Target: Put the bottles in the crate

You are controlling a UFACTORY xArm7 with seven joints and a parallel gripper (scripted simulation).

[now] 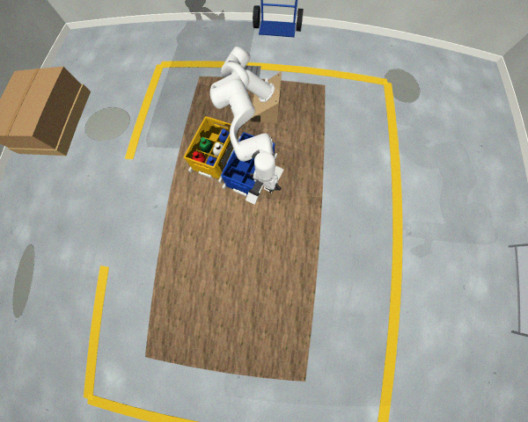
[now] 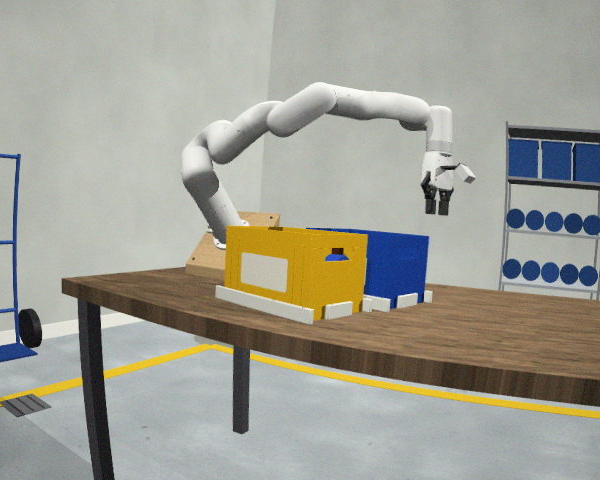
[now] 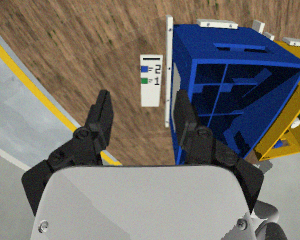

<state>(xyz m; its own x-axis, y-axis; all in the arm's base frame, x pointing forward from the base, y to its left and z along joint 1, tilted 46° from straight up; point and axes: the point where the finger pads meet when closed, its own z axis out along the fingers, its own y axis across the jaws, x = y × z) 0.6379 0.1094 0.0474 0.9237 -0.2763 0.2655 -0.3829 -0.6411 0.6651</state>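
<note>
Right now the white-label bottle is 25 cm behind my hand, 28 cm to the right of it and 16 cm below it. Round my hand: pick list: 13 cm behind, 3 cm to the left, 25 cm below; blue crate: 16 cm behind, 10 cm to the right, 17 cm below; blue-label bottle: 16 cm behind, 31 cm to the right, 16 cm below.
</note>
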